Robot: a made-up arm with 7 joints. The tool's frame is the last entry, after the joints. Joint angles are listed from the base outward.
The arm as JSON. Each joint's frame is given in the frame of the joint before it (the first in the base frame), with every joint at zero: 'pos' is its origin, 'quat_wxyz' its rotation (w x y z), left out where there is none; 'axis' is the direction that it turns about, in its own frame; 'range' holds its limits. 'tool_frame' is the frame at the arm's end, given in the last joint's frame.
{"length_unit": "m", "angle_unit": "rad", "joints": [
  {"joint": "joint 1", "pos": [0.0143, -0.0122, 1.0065], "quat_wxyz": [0.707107, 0.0, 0.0, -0.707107], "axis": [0.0, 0.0, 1.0], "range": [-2.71, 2.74]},
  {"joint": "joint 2", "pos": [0.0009, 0.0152, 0.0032], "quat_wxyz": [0.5, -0.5, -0.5, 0.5], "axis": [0.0, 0.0, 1.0], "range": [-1.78, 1.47]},
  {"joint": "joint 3", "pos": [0.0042, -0.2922, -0.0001], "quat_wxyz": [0.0, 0.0, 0.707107, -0.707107], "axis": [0.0, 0.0, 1.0], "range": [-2.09, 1.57]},
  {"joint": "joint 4", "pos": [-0.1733, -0.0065, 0.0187], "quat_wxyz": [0.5, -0.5, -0.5, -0.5], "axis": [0.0, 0.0, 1.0], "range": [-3.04, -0.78]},
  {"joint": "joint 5", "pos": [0.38, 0.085, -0.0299], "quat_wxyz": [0.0, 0.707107, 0.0, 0.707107], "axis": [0.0, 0.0, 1.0], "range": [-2.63, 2.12]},
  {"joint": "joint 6", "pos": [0.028, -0.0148, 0.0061], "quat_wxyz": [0.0, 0.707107, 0.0, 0.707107], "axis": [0.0, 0.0, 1.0], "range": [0.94, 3.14]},
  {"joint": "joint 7", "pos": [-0.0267, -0.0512, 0.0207], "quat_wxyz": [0.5, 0.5, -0.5, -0.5], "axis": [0.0, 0.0, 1.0], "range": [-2.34, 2.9]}
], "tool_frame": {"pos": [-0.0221, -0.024, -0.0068], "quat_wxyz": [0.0, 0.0, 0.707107, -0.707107]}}
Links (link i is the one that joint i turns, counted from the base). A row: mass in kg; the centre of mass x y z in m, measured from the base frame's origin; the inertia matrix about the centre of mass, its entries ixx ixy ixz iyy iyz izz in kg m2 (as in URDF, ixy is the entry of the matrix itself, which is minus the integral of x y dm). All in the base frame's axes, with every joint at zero. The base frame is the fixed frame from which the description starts. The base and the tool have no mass.
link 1: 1.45; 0.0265 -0.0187 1.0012; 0.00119 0 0 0.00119 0 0.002
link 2: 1.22; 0.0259 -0.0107 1.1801; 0.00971 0 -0.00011 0.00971 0.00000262 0.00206
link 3: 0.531; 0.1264 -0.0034 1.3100; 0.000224 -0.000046 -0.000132 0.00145 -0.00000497 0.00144
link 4: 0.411; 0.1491 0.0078 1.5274; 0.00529 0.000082 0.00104 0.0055 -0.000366 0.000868
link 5: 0.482; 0.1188 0.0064 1.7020; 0.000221 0 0 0.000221 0 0.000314
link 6: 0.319; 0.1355 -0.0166 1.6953; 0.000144 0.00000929 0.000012 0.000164 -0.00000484 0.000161
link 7: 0.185; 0.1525 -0.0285 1.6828; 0.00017 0 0 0.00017 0 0.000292
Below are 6 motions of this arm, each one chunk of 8 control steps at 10 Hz.
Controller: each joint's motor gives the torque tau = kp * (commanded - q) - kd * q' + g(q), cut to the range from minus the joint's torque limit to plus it. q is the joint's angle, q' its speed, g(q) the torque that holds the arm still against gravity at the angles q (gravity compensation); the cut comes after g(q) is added. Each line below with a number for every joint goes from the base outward.
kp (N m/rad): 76 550 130 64 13 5.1 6.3
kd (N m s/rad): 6.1 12 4.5 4.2 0.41 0.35 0.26
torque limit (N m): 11 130 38 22 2.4 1.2 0.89
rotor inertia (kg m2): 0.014 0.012 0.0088 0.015 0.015 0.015 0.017
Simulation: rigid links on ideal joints. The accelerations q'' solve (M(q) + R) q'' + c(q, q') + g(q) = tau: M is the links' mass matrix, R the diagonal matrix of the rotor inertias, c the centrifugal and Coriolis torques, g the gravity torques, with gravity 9.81 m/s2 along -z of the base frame. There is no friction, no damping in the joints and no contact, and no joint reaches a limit. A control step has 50 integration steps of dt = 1/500 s. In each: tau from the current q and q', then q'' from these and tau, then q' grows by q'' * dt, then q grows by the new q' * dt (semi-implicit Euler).
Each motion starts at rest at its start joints. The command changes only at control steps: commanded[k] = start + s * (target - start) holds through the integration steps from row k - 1 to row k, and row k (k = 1, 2, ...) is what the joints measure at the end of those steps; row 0 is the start. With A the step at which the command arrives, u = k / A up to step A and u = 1 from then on. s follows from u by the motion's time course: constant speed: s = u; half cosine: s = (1 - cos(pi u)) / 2; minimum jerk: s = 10 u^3 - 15 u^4 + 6 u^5; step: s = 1 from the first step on.
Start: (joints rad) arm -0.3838 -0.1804 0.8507 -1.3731 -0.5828 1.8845 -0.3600
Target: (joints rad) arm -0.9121 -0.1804 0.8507 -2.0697 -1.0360 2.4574 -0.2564
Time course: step
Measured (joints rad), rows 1 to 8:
1: -0.5996 -0.1918 0.9264 -1.8061 -1.1502 2.3178 -0.2663
2: -0.8169 -0.1639 0.8637 -2.1275 -1.0853 2.5157 -0.2372
3: -0.9669 -0.1718 0.7859 -2.1135 -0.9765 2.4231 -0.2572
4: -0.9937 -0.1775 0.7988 -2.0704 -1.0098 2.4064 -0.2593
5: -0.9411 -0.1807 0.8485 -2.0662 -1.0365 2.4431 -0.2557
6: -0.8926 -0.1828 0.8738 -2.0675 -1.0511 2.4708 -0.2563
7: -0.8846 -0.1821 0.8674 -2.0668 -1.0459 2.4745 -0.2570
8: -0.9026 -0.1803 0.8512 -2.0683 -1.0355 2.4631 -0.2565

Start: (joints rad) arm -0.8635 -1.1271 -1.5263 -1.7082 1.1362 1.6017 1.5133
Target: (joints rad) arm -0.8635 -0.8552 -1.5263 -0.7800 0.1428 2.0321 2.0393
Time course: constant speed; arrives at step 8
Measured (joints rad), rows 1 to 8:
1: -0.8488 -1.0922 -1.5257 -1.6274 0.9917 1.6402 1.5727
2: -0.8485 -1.0566 -1.5164 -1.5085 0.8694 1.6971 1.6541
3: -0.8576 -1.0230 -1.5178 -1.3855 0.7439 1.7534 1.7184
4: -0.8671 -0.9897 -1.5220 -1.2656 0.6168 1.8110 1.7809
5: -0.8716 -0.9550 -1.5210 -1.1477 0.4928 1.8664 1.8476
6: -0.8705 -0.9199 -1.5184 -1.0320 0.3693 1.9189 1.9138
7: -0.8675 -0.8852 -1.5176 -0.9179 0.2459 1.9707 1.9792
8: -0.8659 -0.8507 -1.5176 -0.8030 0.1219 2.0233 2.0449

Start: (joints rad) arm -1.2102 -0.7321 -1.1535 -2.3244 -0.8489 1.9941 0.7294
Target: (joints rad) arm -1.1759 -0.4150 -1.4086 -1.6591 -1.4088 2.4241 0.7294
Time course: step
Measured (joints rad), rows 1 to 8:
1: -1.1259 -0.4083 -1.3958 -1.9055 -1.3809 2.2181 0.7330
2: -1.1771 -0.4177 -1.3974 -1.6397 -1.4363 2.4488 0.7269
3: -1.2076 -0.4196 -1.4221 -1.6176 -1.3820 2.4547 0.7274
4: -1.2046 -0.4176 -1.4252 -1.6508 -1.4039 2.4141 0.7298
5: -1.1833 -0.4144 -1.4087 -1.6615 -1.4092 2.4138 0.7297
6: -1.1670 -0.4132 -1.3999 -1.6623 -1.4143 2.4276 0.7294
7: -1.1655 -0.4140 -1.4030 -1.6620 -1.4121 2.4304 0.7295
8: -1.1728 -0.4152 -1.4091 -1.6603 -1.4083 2.4256 0.7295

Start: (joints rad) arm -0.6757 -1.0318 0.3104 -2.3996 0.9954 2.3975 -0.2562
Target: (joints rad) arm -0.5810 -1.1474 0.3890 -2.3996 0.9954 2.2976 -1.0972
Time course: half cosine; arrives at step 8
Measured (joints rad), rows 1 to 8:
1: -0.6735 -1.0366 0.3130 -2.3999 0.9956 2.3951 -0.2851
2: -0.6653 -1.0501 0.3218 -2.3996 0.9957 2.3866 -0.3780
3: -0.6507 -1.0697 0.3360 -2.3981 0.9955 2.3714 -0.5232
4: -0.6326 -1.0922 0.3521 -2.3968 0.9954 2.3522 -0.6895
5: -0.6140 -1.1143 0.3675 -2.3962 0.9954 2.3325 -0.8528
6: -0.5976 -1.1327 0.3802 -2.3961 0.9953 2.3152 -0.9900
7: -0.5859 -1.1445 0.3883 -2.3964 0.9953 2.3028 -1.0797
8: -0.5806 -1.1480 0.3905 -2.3972 0.9952 2.2972 -1.1078

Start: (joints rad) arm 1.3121 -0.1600 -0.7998 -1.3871 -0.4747 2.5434 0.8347
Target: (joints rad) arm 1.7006 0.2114 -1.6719 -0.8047 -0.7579 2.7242 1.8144
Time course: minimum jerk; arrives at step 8
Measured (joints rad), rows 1 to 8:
1: 1.3174 -0.1535 -0.8130 -1.3808 -0.4804 2.5459 0.8489
2: 1.3457 -0.1191 -0.8863 -1.3452 -0.5093 2.5585 0.9316
3: 1.3989 -0.0551 -1.0350 -1.2671 -0.5587 2.5814 1.1077
4: 1.4676 0.0252 -1.2332 -1.1478 -0.6204 2.6133 1.3390
5: 1.5432 0.1054 -1.4324 -1.0083 -0.6822 2.6526 1.5668
6: 1.6191 0.1704 -1.5804 -0.8871 -0.7316 2.6930 1.7362
7: 1.6803 0.2073 -1.6506 -0.8145 -0.7605 2.7246 1.8175
8: 1.7078 0.2143 -1.6644 -0.7928 -0.7648 2.7378 1.8234

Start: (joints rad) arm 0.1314 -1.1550 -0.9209 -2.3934 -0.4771 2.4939 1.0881
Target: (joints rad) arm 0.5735 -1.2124 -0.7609 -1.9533 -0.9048 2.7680 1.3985
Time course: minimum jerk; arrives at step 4
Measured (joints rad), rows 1 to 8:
1: 0.1624 -1.1612 -0.9079 -2.3571 -0.5234 2.5093 1.1170
2: 0.2965 -1.1840 -0.8479 -2.2060 -0.7068 2.5868 1.2384
3: 0.4692 -1.2049 -0.7606 -2.0310 -0.8977 2.7144 1.3825
4: 0.5498 -1.2104 -0.7354 -1.9644 -0.9303 2.7879 1.4210
5: 0.5695 -1.2125 -0.7625 -1.9553 -0.9019 2.7814 1.3985
6: 0.5735 -1.2131 -0.7704 -1.9544 -0.8971 2.7626 1.3935
7: 0.5738 -1.2122 -0.7598 -1.9537 -0.9061 2.7640 1.3993
8: 0.5737 -1.2121 -0.7575 -1.9536 -0.9076 2.7697 1.3995

